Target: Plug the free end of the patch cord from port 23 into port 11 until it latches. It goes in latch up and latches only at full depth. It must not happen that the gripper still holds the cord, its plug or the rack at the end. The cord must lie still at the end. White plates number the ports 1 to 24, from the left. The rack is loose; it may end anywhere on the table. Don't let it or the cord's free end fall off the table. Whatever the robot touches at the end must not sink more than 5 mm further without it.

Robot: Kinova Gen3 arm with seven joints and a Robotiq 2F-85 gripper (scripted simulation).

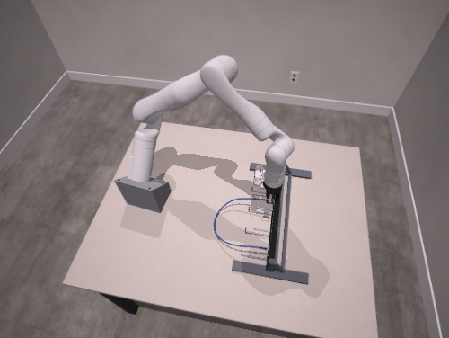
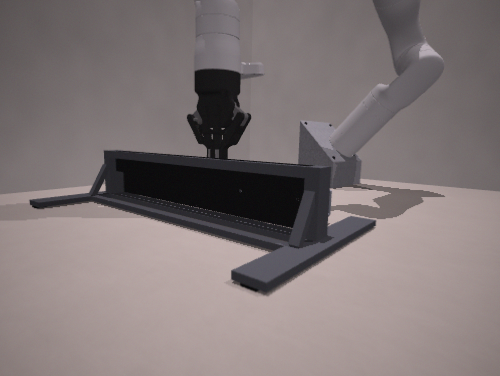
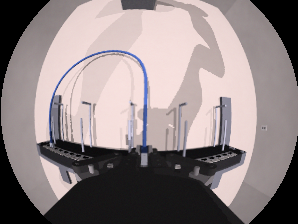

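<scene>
Now: hand 1 cm short of the plug and 1 cm above it.
</scene>
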